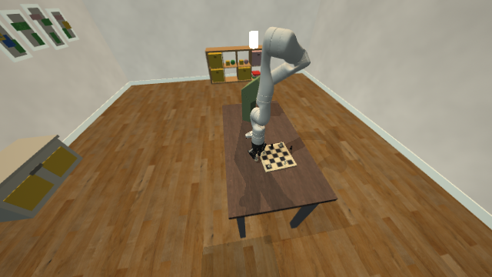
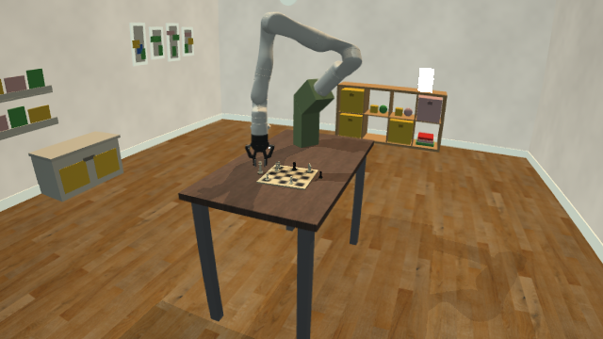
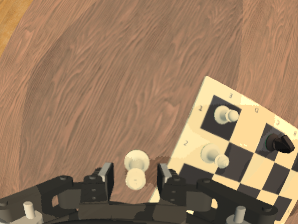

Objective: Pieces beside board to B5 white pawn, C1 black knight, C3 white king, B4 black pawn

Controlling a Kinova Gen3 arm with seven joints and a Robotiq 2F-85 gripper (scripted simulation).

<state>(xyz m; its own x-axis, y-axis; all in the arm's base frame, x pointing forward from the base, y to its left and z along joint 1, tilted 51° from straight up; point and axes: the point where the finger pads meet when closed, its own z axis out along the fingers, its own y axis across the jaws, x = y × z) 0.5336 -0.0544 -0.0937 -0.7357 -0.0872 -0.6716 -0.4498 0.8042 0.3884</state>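
My hand is 20 mm above the white king. Round my hand: black pawn 270 mm to the left, 80 mm behind, 40 mm below; then black knight 120 mm to the left, 100 mm behind, 30 mm below; then chessboard 140 mm to the left, 50 mm below, 20 mm behind.
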